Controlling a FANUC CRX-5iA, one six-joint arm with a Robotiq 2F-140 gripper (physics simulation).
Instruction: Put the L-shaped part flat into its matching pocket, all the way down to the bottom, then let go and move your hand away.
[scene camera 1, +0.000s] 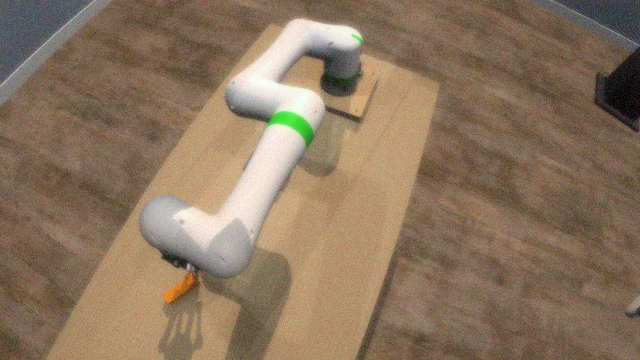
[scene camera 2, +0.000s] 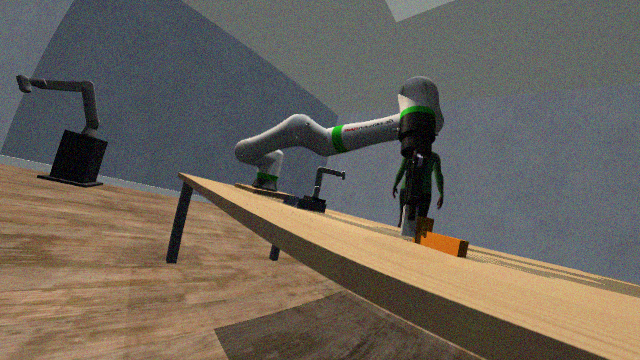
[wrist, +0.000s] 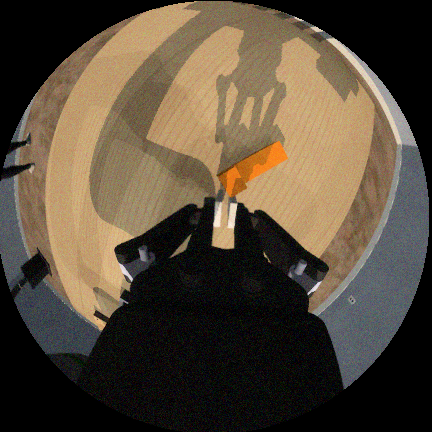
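Pixels of known places: gripper, between the fingertips: (scene camera 1: 195, 271) (scene camera 2: 407, 236) (wrist: 225, 198); arm's base, origin of its link: (scene camera 1: 338, 83) (scene camera 2: 264, 189).
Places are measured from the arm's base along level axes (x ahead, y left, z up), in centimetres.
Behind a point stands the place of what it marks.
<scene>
The orange L-shaped part (scene camera 1: 179, 290) {x 94.5, y 4.2, z 0.0 cm} (scene camera 2: 444, 244) {x 96.0, y 1.9, z -1.6 cm} (wrist: 262, 161) {x 95.2, y 3.6, z 0.0 cm} is on or very near the table. Its long arm points away from the gripper, and its short arm is at the end by the fingertips. My gripper (scene camera 1: 194, 272) {x 87.2, y 3.6, z -2.1 cm} (scene camera 2: 409, 231) {x 87.2, y 3.6, z -2.1 cm} (wrist: 225, 198) {x 87.2, y 3.6, z -2.1 cm} points down, with its fingers almost together and a narrow gap between the pads. In the wrist view the part's near corner overlaps the right fingertip; most of the part lies beyond the tips. Whether the corner touches or wedges the tips is unclear. The matching pocket cannot be made out.
The wooden table (scene camera 1: 345, 250) {x 54.9, y 37.0, z -3.0 cm} (scene camera 2: 380, 250) {x 94.4, y -17.0, z -3.0 cm} (wrist: 320, 200) {x 100.8, y -12.2, z -3.0 cm} carries the arm's base plate (scene camera 1: 367, 95) {x -0.9, y 12.6, z 0.7 cm} at its far end. The arm stretches over the table and hides part of it in scene camera 1. Other robots and a person in green (scene camera 2: 436, 175) stand beyond the table.
</scene>
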